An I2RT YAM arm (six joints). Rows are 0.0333 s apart.
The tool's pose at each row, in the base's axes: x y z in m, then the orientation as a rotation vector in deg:
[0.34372 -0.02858 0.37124 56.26 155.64 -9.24]
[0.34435 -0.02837 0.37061 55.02 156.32 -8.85]
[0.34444 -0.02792 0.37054 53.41 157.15 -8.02]
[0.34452 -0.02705 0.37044 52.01 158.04 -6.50]
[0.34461 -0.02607 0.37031 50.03 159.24 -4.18]
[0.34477 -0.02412 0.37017 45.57 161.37 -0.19]
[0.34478 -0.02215 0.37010 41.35 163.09 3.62]
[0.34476 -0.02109 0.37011 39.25 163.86 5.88]
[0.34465 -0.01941 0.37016 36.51 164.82 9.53]
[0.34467 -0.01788 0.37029 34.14 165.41 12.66]
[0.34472 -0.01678 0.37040 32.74 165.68 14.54]
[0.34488 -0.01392 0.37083 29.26 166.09 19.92]
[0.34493 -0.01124 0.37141 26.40 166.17 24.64]
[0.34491 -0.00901 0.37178 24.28 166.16 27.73]
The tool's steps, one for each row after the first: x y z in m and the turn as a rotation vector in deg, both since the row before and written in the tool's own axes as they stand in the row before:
[-0.00017 0.00058 0.00069 -0.32 0.27 -0.93]
[0.00022 0.00041 0.00000 -0.63 0.38 -1.16]
[0.00048 0.00074 -0.00003 -1.02 0.65 -0.98]
[0.00053 0.00084 0.00000 -1.55 0.94 -1.36]
[0.00099 0.00169 -0.00006 -2.75 1.53 -3.01]
[0.00102 0.00168 -0.00005 -2.62 1.36 -2.77]
[0.00052 0.00092 -0.00002 -1.54 0.74 -1.33]
[0.00085 0.00145 -0.00004 -2.44 1.14 -1.68]
[0.00062 0.00141 -0.00002 -2.12 0.84 -1.42]
[0.00038 0.00104 0.00002 -1.28 0.47 -0.83]
[0.00091 0.00275 -0.00001 -3.65 1.21 -1.97]
[0.00083 0.00261 -0.00002 -3.21 0.98 -1.57]
[0.00070 0.00214 0.00021 -2.12 0.66 -1.18]

